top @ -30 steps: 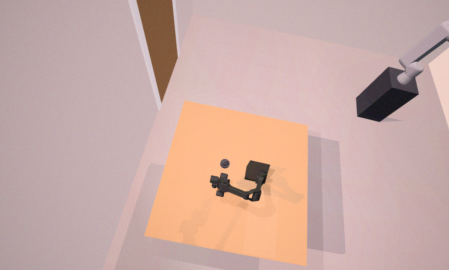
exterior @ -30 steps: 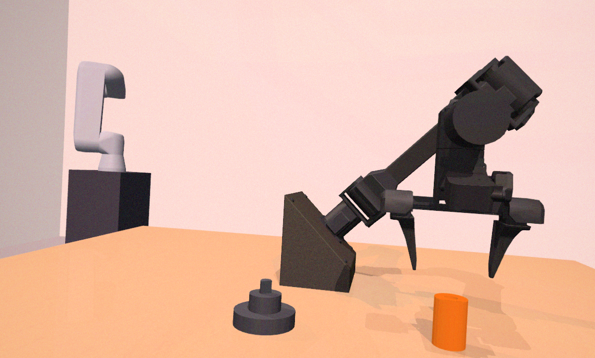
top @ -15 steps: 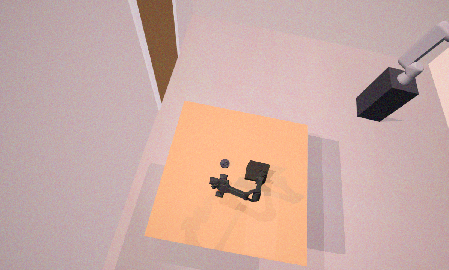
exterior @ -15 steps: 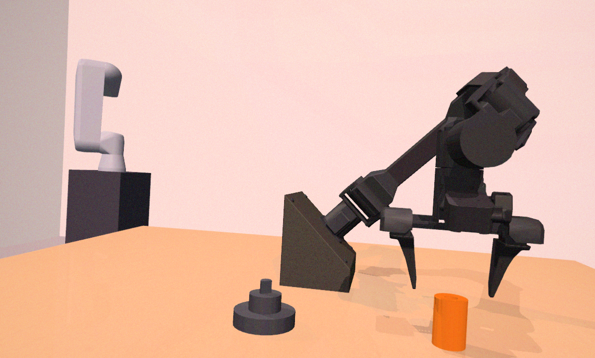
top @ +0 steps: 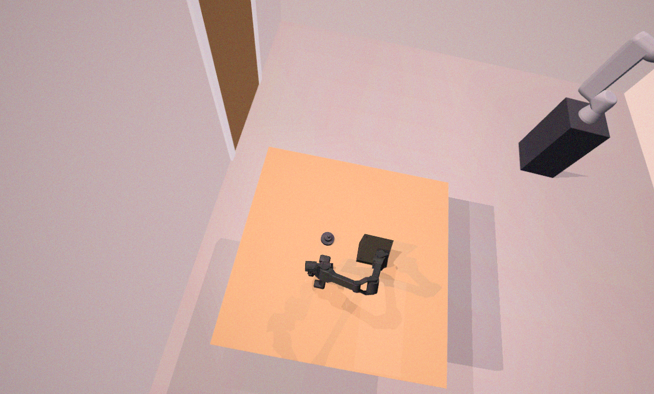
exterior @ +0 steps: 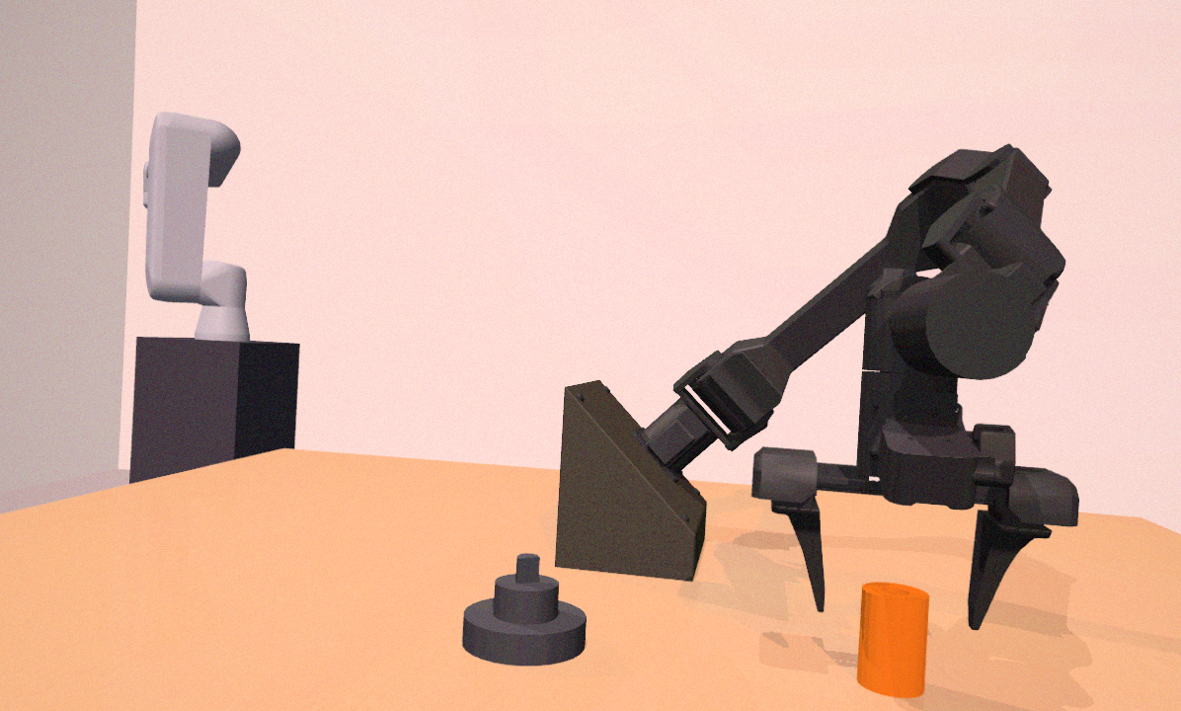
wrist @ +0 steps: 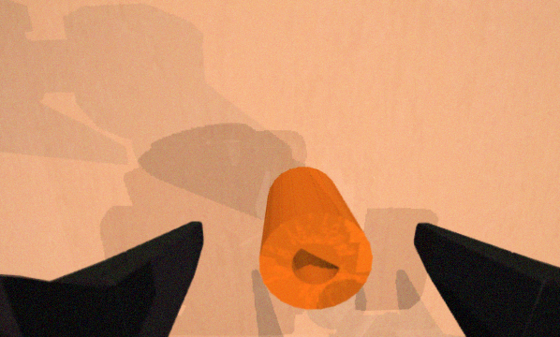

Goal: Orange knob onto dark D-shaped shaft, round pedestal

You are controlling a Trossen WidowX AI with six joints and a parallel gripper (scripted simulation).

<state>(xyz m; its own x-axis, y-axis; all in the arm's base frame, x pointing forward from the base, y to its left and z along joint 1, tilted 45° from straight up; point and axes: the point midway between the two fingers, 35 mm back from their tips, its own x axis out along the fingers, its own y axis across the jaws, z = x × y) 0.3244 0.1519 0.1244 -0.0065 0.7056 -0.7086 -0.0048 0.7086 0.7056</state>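
Right now the orange knob is 1 cm below my gripper tip. The rest, counted from my gripper tip: round dark pedestal (1 cm ahead, 24 cm to the right, 1 cm below).
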